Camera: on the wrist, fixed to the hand. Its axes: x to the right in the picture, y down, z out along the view.
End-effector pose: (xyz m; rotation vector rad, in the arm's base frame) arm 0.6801 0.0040 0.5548 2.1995 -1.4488 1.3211
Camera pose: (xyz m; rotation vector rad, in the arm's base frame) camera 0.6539 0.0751 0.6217 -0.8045 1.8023 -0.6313
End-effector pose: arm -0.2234 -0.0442 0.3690 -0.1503 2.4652 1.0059
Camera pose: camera -0.2524 -0.1338 0.4057 1.9525 1.8563 0.6552
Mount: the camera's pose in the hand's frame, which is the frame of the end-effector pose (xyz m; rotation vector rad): 0.0020 -0.0339 -0.0952 0.4609 -0.6204 1.4480
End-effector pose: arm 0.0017 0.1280 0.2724 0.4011 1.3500 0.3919
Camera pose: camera -0.0902 0.1045 0.2375 1.7350 0.3180 1.0174
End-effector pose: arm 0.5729 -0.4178 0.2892 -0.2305 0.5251 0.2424
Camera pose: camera 0.5400 -0.4759 0.2133 0.7176 0.0238 1.5210
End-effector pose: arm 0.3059 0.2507 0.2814 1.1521 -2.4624 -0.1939
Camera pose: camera 0.3688 0.2318 0.3582 0.7652 2.7130 -0.4414
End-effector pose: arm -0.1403 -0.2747 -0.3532 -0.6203 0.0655 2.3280
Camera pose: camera -0.0797 -0.2690 -0.4339 -0.4699 -0.6933 -2.4295
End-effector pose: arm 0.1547 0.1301 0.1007 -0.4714 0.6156 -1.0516
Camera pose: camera 0.0696 0.1074 0.0511 0.1272 0.0335 0.3640
